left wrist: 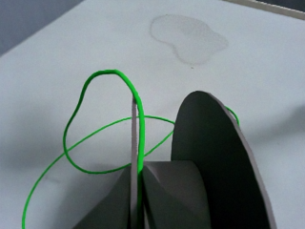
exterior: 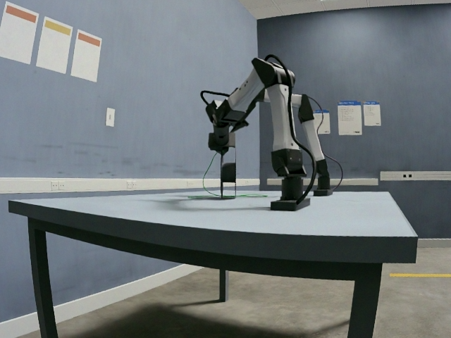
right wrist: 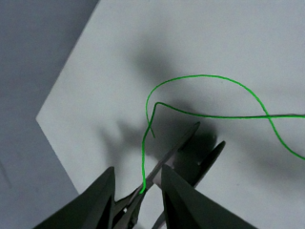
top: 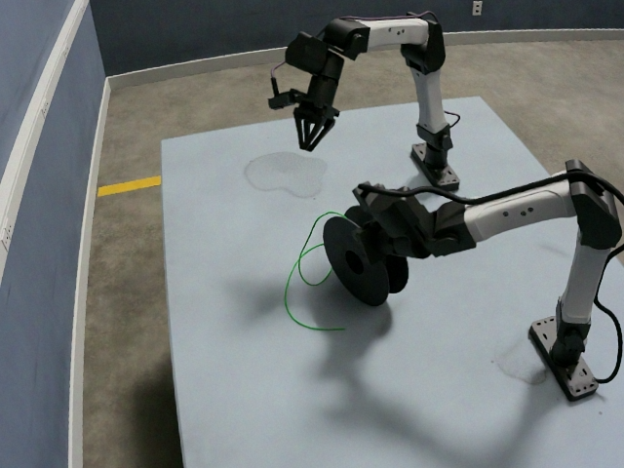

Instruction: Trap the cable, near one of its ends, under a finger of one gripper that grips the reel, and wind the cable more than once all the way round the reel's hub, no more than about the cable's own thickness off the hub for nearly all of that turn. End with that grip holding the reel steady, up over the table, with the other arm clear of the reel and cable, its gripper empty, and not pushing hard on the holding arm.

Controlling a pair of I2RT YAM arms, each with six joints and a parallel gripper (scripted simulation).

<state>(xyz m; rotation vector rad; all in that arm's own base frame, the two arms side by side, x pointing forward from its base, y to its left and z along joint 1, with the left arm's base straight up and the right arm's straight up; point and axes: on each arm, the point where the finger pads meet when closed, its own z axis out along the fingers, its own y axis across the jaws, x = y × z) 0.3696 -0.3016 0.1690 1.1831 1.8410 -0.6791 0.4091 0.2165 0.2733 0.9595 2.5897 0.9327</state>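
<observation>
The black reel lies 80 mm below my left hand, 20 mm behind it and 10 mm to the right of it.
</observation>
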